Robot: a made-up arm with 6 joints.
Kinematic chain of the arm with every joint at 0, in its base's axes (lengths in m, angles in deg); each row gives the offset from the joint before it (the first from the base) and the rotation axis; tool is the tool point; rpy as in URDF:
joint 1: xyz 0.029 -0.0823 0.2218 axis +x
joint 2: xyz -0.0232 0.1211 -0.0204 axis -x
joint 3: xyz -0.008 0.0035 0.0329 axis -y
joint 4: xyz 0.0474 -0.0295 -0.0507 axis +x
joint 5: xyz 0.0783 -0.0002 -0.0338 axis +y
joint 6: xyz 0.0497 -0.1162 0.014 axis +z
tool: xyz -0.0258 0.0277 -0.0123 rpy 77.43 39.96 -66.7
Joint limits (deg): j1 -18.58..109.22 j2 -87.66..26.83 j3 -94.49..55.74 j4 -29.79..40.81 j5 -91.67..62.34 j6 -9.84..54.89
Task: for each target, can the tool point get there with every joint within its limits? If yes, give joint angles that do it. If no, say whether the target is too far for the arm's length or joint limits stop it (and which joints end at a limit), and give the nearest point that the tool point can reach.
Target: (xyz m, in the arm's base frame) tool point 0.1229 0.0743 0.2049
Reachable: yes | joints 60.31 -31.52 -14.63 -1.03 -19.43 -1.57
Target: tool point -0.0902 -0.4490 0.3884
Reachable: no: joint limits stop it (at a limit: joint 2, joint 3, joint 4, joint 6) | nearest point 0.0794 -0.2403 0.2936 | short by 0.285 m
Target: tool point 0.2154 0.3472 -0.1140
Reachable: no: too far | nearest point 0.0948 0.1508 0.0395 | short by 0.277 m
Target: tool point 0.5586 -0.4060 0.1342
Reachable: no: too far | nearest point 0.1993 -0.1787 0.2471 | short by 0.440 m
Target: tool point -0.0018 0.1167 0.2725
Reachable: yes | joints 81.78 -36.97 -72.11 -17.18 -31.71 32.68
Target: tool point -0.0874 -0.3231 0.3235
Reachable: no: joint limits stop it (at a limit: joint 2, joint 3, joint 4, joint 6) | nearest point 0.0753 -0.2380 0.2875 | short by 0.187 m
